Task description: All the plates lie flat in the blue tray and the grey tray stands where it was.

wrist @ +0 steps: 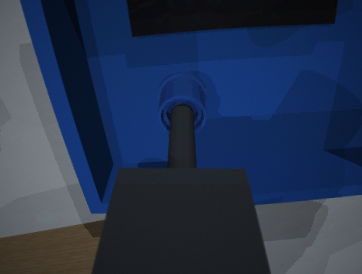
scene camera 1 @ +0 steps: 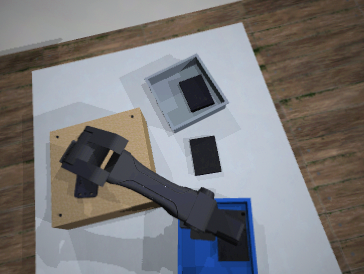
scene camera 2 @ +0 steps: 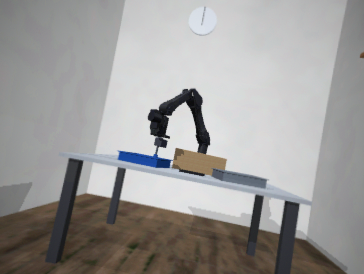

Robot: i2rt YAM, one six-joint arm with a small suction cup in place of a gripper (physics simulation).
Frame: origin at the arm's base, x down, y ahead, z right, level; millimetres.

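Where they show: hand, tool point: (wrist: 182, 94); arm's base, link origin: (scene camera 2: 201, 155).
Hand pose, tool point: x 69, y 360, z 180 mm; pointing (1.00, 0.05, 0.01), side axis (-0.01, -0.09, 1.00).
Note:
Things, the pixels of their centre, and the offset from my tool point. Level surfaces: height alone.
- grey tray, body centre: (scene camera 1: 185, 93) (scene camera 2: 237, 177) dx +15, dy -56, dz -474 mm
- second black plate, body centre: (scene camera 1: 205, 155) (scene camera 2: 192, 172) dx +35, dy +5, dz -234 mm
- blue tray, body centre: (wrist: 254, 41) (scene camera 1: 215, 240) (scene camera 2: 145, 159) dx +15, dy +24, dz +46 mm
- white table, surface height: dx +40 mm
A black plate (scene camera 1: 196, 93) lies in the grey tray (scene camera 1: 200, 118) (scene camera 2: 240, 178), near its right side in scene camera 1. A second black plate (scene camera 1: 205, 155) (scene camera 2: 191, 172) lies flat on the table between the trays. Another black plate (scene camera 1: 233, 250) (wrist: 232, 15) lies flat in the blue tray (scene camera 1: 200, 255) (scene camera 2: 142, 159) (wrist: 69, 120). My suction cup (scene camera 2: 155, 156) (wrist: 182, 102) is open, with no plate on it, low over the blue tray and beside its plate. In scene camera 1 the arm hides the cup and part of the blue tray.
A wooden block (scene camera 1: 105, 200) (scene camera 2: 200, 161) carries the arm's base and stands left of the trays in scene camera 1. The white table (scene camera 1: 280, 200) has its right edge beyond both trays. The arm (scene camera 1: 155, 180) (scene camera 2: 197, 117) reaches from the block over the blue tray's near corner.

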